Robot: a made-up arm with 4 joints. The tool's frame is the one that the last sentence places.
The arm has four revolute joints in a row. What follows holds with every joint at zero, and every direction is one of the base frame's.
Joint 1 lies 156 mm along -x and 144 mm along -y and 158 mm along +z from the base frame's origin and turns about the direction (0.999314, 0.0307, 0.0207).
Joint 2 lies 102 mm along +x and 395 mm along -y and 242 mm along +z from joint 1 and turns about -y.
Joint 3 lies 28 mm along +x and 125 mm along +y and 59 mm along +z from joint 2 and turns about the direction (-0.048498, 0.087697, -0.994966).
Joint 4 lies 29 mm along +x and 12 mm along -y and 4 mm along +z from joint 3 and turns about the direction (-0.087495, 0.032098, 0.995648).
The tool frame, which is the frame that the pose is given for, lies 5 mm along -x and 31 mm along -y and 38 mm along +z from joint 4; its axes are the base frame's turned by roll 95.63, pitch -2.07 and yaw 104.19 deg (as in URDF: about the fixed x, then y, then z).
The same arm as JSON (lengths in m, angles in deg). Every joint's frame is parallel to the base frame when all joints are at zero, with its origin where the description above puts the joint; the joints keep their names.
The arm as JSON. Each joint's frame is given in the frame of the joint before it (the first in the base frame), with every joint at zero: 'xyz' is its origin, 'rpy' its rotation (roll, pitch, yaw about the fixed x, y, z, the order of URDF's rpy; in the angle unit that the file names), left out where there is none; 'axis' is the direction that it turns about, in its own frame. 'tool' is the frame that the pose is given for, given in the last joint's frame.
{
  "units": {
    "length": "m",
    "angle": "deg"
  },
  "joints": [
    {
      "name": "joint 1",
      "type": "revolute",
      "origin": {
        "xyz": [
          -0.156,
          -0.144,
          0.158
        ]
      },
      "axis": [
        0.999314,
        0.0307,
        0.0207
      ]
    },
    {
      "name": "joint 2",
      "type": "revolute",
      "origin": {
        "xyz": [
          0.102,
          -0.395,
          0.242
        ]
      },
      "axis": [
        0.0,
        -1.0,
        0.0
      ]
    },
    {
      "name": "joint 3",
      "type": "revolute",
      "origin": {
        "xyz": [
          0.028,
          0.125,
          0.059
        ]
      },
      "axis": [
        -0.048498,
        0.087697,
        -0.994966
      ]
    },
    {
      "name": "joint 4",
      "type": "revolute",
      "origin": {
        "xyz": [
          0.029,
          -0.012,
          0.004
        ]
      },
      "axis": [
        -0.087504,
        0.032102,
        0.995647
      ]
    }
  ],
  "tool": {
    "origin": {
      "xyz": [
        -0.005,
        -0.031,
        0.038
      ],
      "rpy": [
        95.63,
        -2.07,
        104.19
      ]
    }
  }
}

